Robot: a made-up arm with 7 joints.
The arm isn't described. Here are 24 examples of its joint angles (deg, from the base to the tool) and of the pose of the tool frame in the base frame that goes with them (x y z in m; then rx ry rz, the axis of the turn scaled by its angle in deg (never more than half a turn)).
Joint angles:
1: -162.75 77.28 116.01 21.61 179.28 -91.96 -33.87
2: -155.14 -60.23 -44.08 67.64 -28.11 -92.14 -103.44
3: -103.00 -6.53 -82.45 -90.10 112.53 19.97 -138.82
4: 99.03 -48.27 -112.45 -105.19 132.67 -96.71 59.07
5: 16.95 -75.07 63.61 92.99 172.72 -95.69 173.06
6: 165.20 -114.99 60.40 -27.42 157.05 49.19 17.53
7: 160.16 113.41 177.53 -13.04 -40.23 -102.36 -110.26
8: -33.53 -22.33 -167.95 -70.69 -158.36 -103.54 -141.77
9: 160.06 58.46 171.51 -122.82 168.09 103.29 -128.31
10: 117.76 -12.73 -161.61 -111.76 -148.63 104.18 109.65
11: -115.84 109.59 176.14 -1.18 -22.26 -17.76 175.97
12: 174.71 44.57 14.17 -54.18 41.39 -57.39 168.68
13: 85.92 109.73 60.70 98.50 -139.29 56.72 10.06
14: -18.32 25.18 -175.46 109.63 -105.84 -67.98 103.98
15: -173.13 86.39 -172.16 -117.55 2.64 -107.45 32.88
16: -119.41 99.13 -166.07 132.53 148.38 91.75 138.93
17: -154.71 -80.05 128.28 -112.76 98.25 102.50 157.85
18: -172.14 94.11 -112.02 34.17 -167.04 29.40 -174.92
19: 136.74 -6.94 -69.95 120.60 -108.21 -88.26 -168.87
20: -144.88 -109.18 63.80 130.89 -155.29 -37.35 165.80
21: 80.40 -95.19 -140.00 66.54 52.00 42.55 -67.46
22: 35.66 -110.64 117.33 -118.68 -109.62 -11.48 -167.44
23: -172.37 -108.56 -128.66 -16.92 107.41 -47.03 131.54
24: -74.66 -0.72 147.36 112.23 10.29 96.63 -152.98
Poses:
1: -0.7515 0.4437 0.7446 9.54 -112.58 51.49
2: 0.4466 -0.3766 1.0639 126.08 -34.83 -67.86
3: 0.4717 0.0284 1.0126 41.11 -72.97 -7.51
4: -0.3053 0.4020 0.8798 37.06 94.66 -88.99
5: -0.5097 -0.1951 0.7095 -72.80 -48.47 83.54
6: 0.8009 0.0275 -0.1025 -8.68 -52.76 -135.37
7: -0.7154 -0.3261 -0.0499 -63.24 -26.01 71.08
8: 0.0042 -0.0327 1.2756 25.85 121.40 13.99
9: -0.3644 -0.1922 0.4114 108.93 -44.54 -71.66
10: -0.1993 -0.0949 0.8852 14.61 -46.90 146.80
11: -0.4354 0.8641 0.0620 10.06 58.16 -82.14
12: -0.2933 -0.1300 1.2453 -118.98 36.05 78.81
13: -0.3315 -0.4967 0.0275 -17.91 13.48 -16.24
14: -0.1672 0.0599 0.9868 35.06 69.54 -42.04
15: -0.3680 0.0814 0.2005 152.02 -47.62 -71.61
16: -0.3236 0.3231 0.6659 132.69 -8.68 94.20
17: 0.2517 -0.4457 0.6296 -10.54 -33.64 -160.60
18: -0.9977 -0.0497 0.4410 -74.08 73.24 -75.34
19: 0.0497 -0.2749 0.8403 84.35 55.53 115.64
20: 0.4064 0.0823 0.4409 -10.45 115.85 -82.66
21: 0.1760 0.7402 0.1040 65.76 -49.05 -85.75
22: -0.1247 0.5256 0.4485 128.41 39.58 -86.23
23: 0.9689 -0.0042 0.1525 -25.54 -43.64 119.61
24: 0.0697 -0.3029 0.8132 16.46 27.17 -42.97
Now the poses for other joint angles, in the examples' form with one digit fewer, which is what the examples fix.
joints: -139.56 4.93 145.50 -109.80 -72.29 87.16 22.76
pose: -0.370 0.139 0.899 97.2 -39.3 36.9
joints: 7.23 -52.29 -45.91 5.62 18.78 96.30 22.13
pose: -0.661 0.119 1.104 132.8 -28.7 -56.6
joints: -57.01 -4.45 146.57 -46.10 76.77 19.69 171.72
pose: -0.075 0.249 1.361 134.1 34.0 16.8
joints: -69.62 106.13 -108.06 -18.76 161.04 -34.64 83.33
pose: 0.438 0.872 0.125 79.1 -42.8 28.7
